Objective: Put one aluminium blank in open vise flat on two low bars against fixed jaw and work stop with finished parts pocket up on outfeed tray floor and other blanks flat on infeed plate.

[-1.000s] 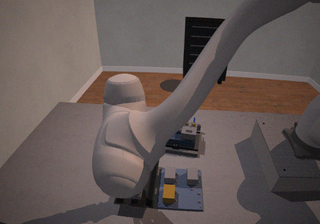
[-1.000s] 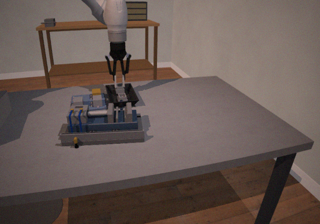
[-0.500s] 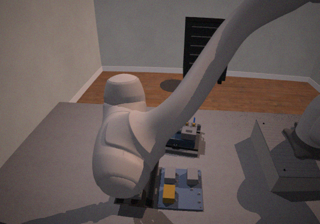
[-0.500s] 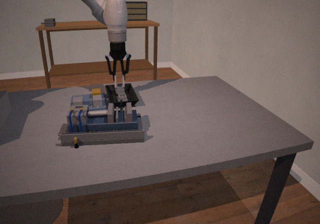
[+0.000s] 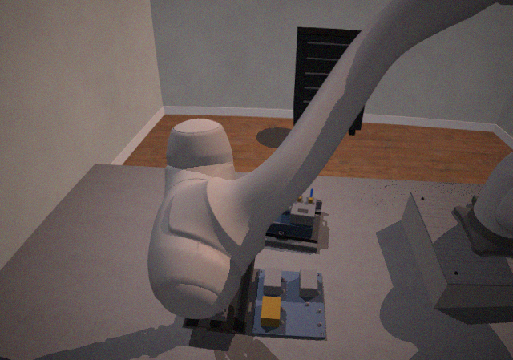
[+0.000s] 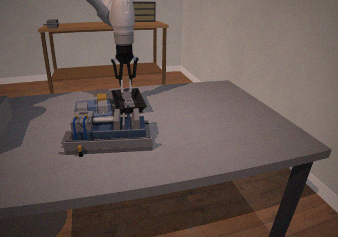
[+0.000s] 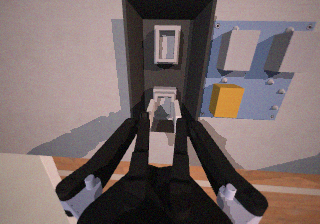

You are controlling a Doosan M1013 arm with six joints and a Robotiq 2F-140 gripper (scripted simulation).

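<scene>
Right now the brass blank is 12 cm behind my hand, 1 cm to the right of it and 6 cm below it. The rest, counted from my hand: blue vise 9 cm behind, 34 cm to the right, 5 cm below; aluminium blank 12 cm behind, 10 cm to the right, 6 cm below; infeed plate 16 cm behind, 6 cm to the right, 8 cm below.
</scene>
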